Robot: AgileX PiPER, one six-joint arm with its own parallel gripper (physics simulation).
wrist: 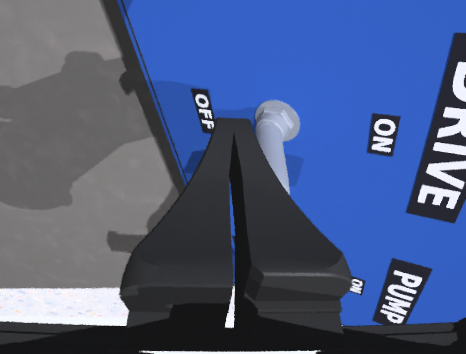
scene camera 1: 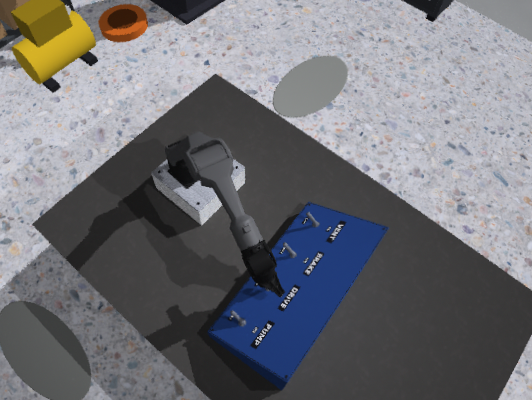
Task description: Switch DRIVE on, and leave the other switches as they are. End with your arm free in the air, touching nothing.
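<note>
The blue panel (scene camera 1: pixel 332 280) (wrist: pixel 320 45) carries a row of toggle switches. The grey DRIVE lever (wrist: pixel 273 152) stands between its OFF label (wrist: pixel 202 111) and its ON label (wrist: pixel 383 134); its outer end is hidden behind the right finger. In the scene view the arm hides this lever. My gripper (scene camera 1: pixel 281 294) (wrist: pixel 231 136) is shut with nothing seen between the fingers. It is over the panel, on the OFF side of the DRIVE lever, close beside it; whether they touch I cannot tell. The PUMP lever (scene camera 1: pixel 238 318), BRAKE lever (scene camera 1: pixel 289 250) and VENT lever (scene camera 1: pixel 312 220) also show.
The BRAKE and VENT levers stand to one side of the gripper, and PUMP to the other. The arm's white base block (scene camera 1: pixel 202 214) and the panel are on a dark mat (scene camera 1: pixel 425 300). A yellow cylinder (scene camera 1: pixel 55 54) and an orange ring (scene camera 1: pixel 122 34) are at the far left.
</note>
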